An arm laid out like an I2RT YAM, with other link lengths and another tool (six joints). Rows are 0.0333 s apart.
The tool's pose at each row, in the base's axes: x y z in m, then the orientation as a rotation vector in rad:
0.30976 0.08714 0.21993 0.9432 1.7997 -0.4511
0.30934 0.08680 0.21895 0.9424 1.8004 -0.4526
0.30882 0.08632 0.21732 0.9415 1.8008 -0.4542
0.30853 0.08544 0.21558 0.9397 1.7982 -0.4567
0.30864 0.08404 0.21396 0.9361 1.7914 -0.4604
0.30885 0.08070 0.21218 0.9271 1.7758 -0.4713
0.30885 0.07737 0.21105 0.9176 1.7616 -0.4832
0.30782 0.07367 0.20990 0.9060 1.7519 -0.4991
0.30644 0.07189 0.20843 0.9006 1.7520 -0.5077
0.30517 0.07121 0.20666 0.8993 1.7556 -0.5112
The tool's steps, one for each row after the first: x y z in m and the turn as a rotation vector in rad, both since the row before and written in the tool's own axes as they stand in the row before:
0.00083 -0.00065 0.00038 0.0006 0.0000 -0.0014
0.00138 -0.00089 0.00069 0.0006 -0.0003 -0.0014
0.00128 -0.00097 0.00115 0.0005 -0.0034 -0.0010
0.00090 -0.00097 0.00169 0.0001 -0.0080 -0.0007
0.00029 -0.00212 0.00313 0.0015 -0.0191 -0.0032
-0.00019 -0.00220 0.00273 0.0021 -0.0183 -0.0046
-0.00008 -0.00323 0.00238 0.0039 -0.0160 -0.0097
0.00099 -0.00232 0.00094 0.0028 -0.0037 -0.0071
0.00163 -0.00156 0.00034 0.0018 0.0019 -0.0039

